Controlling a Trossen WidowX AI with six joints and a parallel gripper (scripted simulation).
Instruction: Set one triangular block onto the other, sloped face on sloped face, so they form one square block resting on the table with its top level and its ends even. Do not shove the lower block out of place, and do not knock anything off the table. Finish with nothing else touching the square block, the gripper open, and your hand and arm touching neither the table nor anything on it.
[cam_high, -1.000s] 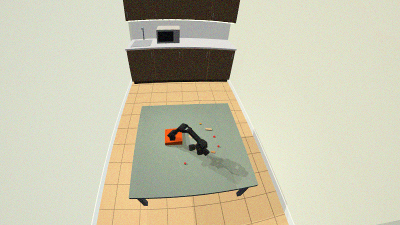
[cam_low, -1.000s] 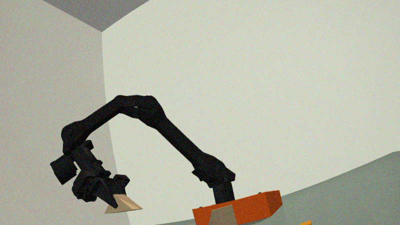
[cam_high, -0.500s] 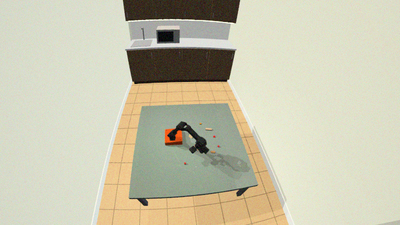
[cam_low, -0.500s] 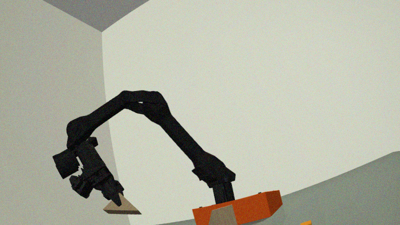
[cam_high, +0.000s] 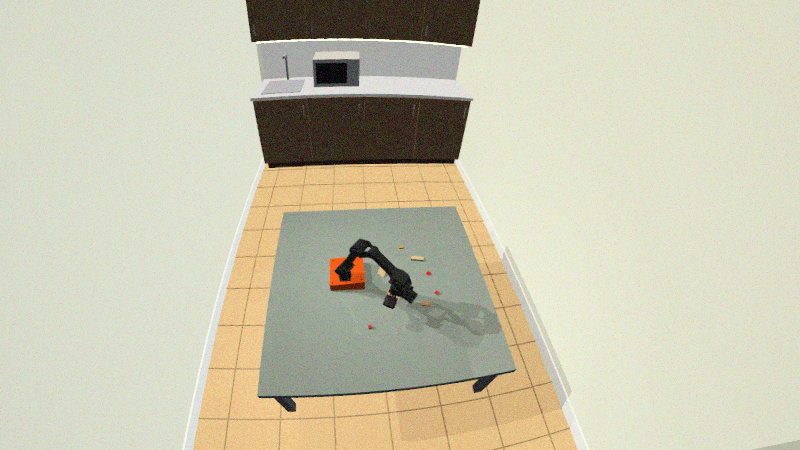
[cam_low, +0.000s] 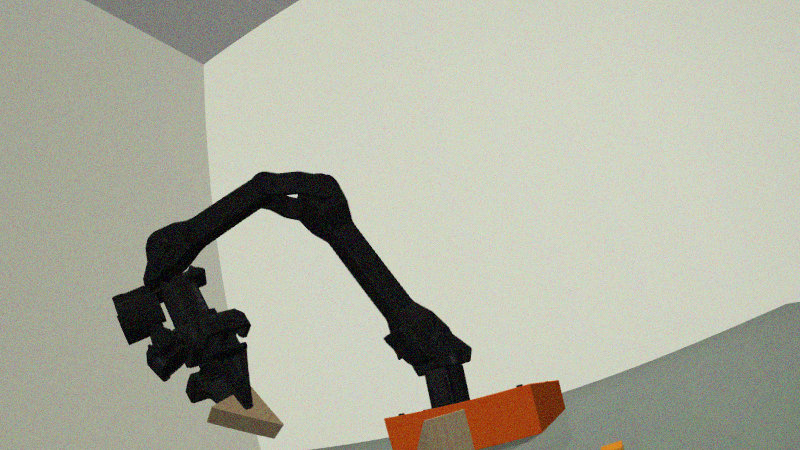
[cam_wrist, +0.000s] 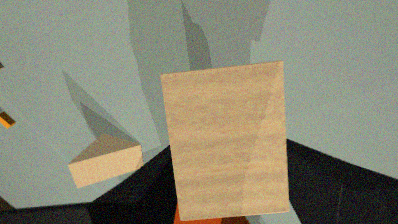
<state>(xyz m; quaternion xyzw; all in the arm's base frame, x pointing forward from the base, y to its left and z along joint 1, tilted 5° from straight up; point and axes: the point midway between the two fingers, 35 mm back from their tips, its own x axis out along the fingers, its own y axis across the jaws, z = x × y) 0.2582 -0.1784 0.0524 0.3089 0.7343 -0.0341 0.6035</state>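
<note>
Right now the triangular block is 1 cm above my gripper tip. Also, from my gripper tip: small orange piece: 11 cm ahead, 41 cm to the left, 10 cm below.
</note>
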